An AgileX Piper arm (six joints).
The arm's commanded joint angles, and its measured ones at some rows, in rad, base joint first. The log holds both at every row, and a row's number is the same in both.
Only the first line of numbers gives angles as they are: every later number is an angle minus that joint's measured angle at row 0.
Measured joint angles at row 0:
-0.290, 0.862, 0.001, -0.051, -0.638, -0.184
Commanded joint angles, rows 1 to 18:
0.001, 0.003, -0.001, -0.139, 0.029, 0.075
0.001, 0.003, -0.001, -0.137, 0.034, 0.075
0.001, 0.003, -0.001, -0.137, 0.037, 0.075
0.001, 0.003, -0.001, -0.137, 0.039, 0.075
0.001, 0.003, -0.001, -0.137, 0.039, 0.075
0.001, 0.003, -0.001, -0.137, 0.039, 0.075
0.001, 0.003, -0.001, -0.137, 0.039, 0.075
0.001, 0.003, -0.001, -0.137, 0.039, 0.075
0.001, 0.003, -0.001, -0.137, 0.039, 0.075
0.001, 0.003, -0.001, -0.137, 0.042, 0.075
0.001, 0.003, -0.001, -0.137, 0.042, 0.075
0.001, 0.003, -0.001, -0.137, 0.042, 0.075
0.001, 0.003, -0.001, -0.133, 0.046, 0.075
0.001, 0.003, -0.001, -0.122, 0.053, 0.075
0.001, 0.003, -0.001, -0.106, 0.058, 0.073
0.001, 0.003, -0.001, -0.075, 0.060, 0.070
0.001, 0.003, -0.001, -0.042, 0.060, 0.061
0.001, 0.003, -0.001, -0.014, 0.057, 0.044
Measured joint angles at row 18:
0.000, 0.000, 0.000, -0.102, 0.054, 0.072
